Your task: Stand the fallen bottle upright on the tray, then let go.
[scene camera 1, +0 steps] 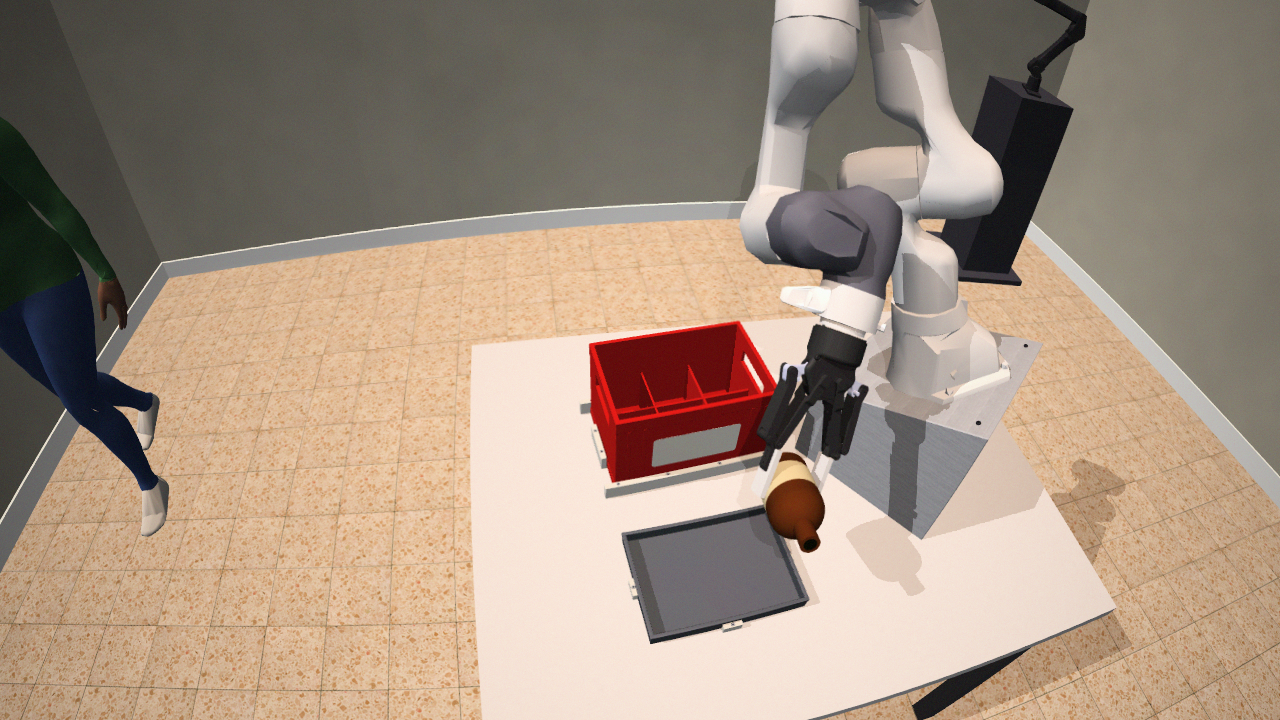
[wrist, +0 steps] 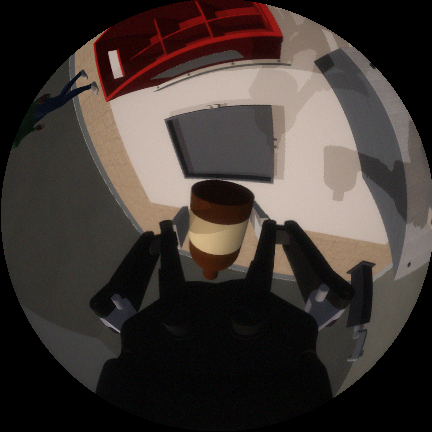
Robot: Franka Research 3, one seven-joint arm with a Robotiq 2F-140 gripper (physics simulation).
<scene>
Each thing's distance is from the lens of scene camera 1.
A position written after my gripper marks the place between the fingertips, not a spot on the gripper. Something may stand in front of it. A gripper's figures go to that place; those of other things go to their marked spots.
my gripper [scene camera 1: 784,496]: 0.85 m
brown bottle [scene camera 1: 795,508]: 0.77 m
</scene>
